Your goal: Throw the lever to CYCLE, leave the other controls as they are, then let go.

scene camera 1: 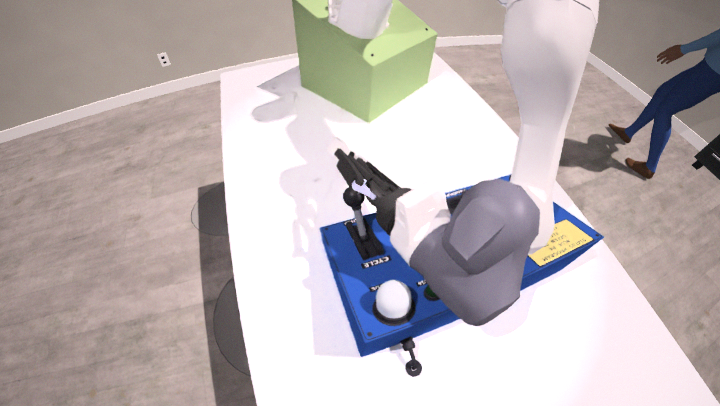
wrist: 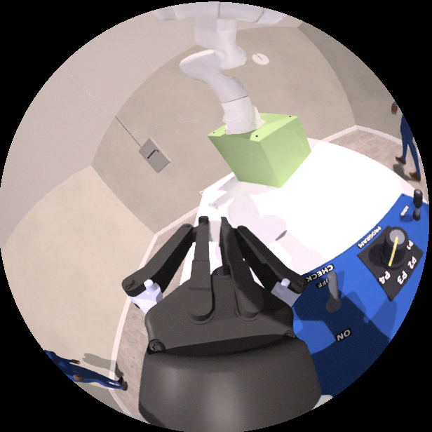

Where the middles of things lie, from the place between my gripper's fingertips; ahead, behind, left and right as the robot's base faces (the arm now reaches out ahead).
Labels:
I see my gripper 250 mm short of the blue control panel [wrist: 335, 335], 200 mm to the right of it and 80 mm above it.

